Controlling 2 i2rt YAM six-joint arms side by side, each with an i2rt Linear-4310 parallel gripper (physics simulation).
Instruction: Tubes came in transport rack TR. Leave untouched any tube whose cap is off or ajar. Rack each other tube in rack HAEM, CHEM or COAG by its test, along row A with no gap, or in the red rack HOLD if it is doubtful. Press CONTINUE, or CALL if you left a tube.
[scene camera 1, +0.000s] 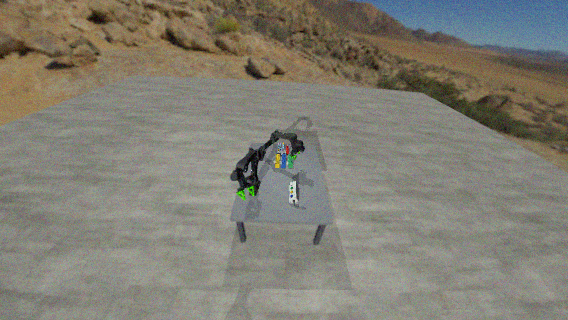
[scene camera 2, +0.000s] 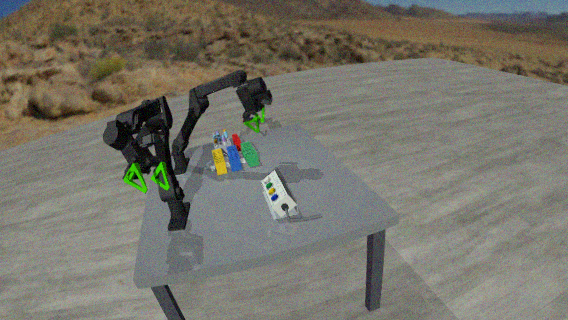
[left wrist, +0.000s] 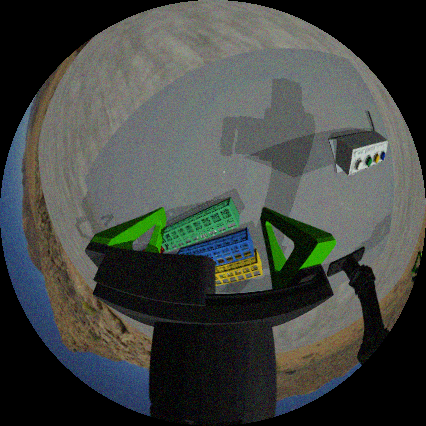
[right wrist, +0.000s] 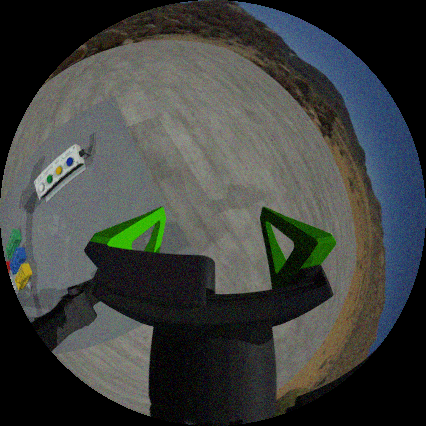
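Where they show: left gripper, fingertip midpoint: (scene camera 1: 297, 156) (scene camera 2: 260, 127) (left wrist: 212, 212); right gripper, fingertip midpoint: (scene camera 1: 249, 198) (scene camera 2: 157, 190) (right wrist: 212, 211); left arm's base, origin of the base link: (scene camera 1: 261, 155) (scene camera 2: 181, 166); right arm's base, origin of the base link: (scene camera 1: 255, 188) (scene camera 2: 179, 217) (left wrist: 346, 260) (right wrist: 91, 291).
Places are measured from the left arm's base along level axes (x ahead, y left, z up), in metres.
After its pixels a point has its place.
Observation:
A yellow rack (scene camera 1: 277, 160) {x 0.224, y -0.123, z 0.057 m} (scene camera 2: 219, 161) {x 0.232, y -0.173, z 0.057 m} (left wrist: 240, 272) {x 0.206, y -0.135, z 0.030 m} (right wrist: 23, 276), a blue rack (scene camera 1: 284, 160) {x 0.302, y -0.072, z 0.030 m} (scene camera 2: 234, 158) {x 0.303, y -0.165, z 0.055 m} (left wrist: 220, 252) {x 0.308, y -0.112, z 0.057 m} and a green rack (scene camera 1: 291, 161) {x 0.387, y -0.074, z 0.030 m} (scene camera 2: 250, 154) {x 0.377, y -0.079, z 0.028 m} (left wrist: 202, 227) {x 0.377, y -0.095, z 0.056 m} stand side by side. The red rack (scene camera 1: 287, 149) {x 0.308, y 0.165, z 0.030 m} (scene camera 2: 236, 142) {x 0.311, y 0.077, z 0.050 m} is behind them. Beside it, several small tubes (scene camera 2: 221, 138) {x 0.245, y 0.051, z 0.094 m} stand in a group; their caps and the lettering are too small to read. My left gripper (scene camera 2: 255, 121) {x 0.446, y -0.165, z 0.180 m} (left wrist: 212, 212) {x 0.446, y -0.165, z 0.180 m} is open and empty, above the table near the green rack. My right gripper (scene camera 1: 246, 192) {x 0.133, y -0.884, z 0.275 m} (scene camera 2: 147, 178) (right wrist: 212, 211) {x 0.133, y -0.884, z 0.275 m} is open and empty, high near the table's edge, away from the racks.
A white button box (scene camera 1: 293, 192) {x 0.440, y -0.588, z 0.067 m} (scene camera 2: 278, 195) {x 0.457, y -0.629, z 0.071 m} (left wrist: 367, 155) {x 0.447, y -0.525, z 0.070 m} (right wrist: 60, 171) {x 0.432, y -0.587, z 0.063 m} with white, green, yellow and blue buttons stands on the grey table (scene camera 2: 280, 245) {x 0.434, y -0.825, z 0.000 m}, with a short cable at one end. The arm bases stand along the table's side at the picture's left in scene camera 2.

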